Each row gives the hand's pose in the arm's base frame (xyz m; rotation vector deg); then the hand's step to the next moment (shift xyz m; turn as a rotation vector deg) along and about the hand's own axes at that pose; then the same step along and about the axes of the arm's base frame.
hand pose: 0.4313 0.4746 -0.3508 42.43 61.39 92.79
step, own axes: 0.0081 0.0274 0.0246 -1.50 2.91 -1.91
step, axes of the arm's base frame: 0.0076 0.0123 0.0348 -2.39 -2.24 1.91
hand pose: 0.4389 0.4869 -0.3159 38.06 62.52 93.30
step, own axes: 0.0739 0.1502 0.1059 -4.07 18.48 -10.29
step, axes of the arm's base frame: -0.0017 0.0945 0.1741 -15.42 -8.49 12.41
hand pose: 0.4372 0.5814 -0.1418 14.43 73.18 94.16
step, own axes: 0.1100 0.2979 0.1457 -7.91 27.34 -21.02
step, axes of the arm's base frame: -0.1247 0.1926 0.2635 -25.78 -17.61 16.65
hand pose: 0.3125 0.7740 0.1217 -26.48 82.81 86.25
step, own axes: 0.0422 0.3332 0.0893 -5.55 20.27 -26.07
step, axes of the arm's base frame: -0.2624 0.1525 0.1693 -22.79 -22.52 9.72
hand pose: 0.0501 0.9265 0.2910 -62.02 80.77 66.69
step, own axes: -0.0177 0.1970 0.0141 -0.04 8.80 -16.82
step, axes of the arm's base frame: -0.1892 0.0436 0.0405 -10.96 -15.33 2.25
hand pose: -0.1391 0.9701 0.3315 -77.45 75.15 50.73
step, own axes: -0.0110 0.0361 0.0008 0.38 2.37 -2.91
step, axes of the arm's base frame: -0.0368 0.0071 0.0043 -2.67 -2.66 -0.12
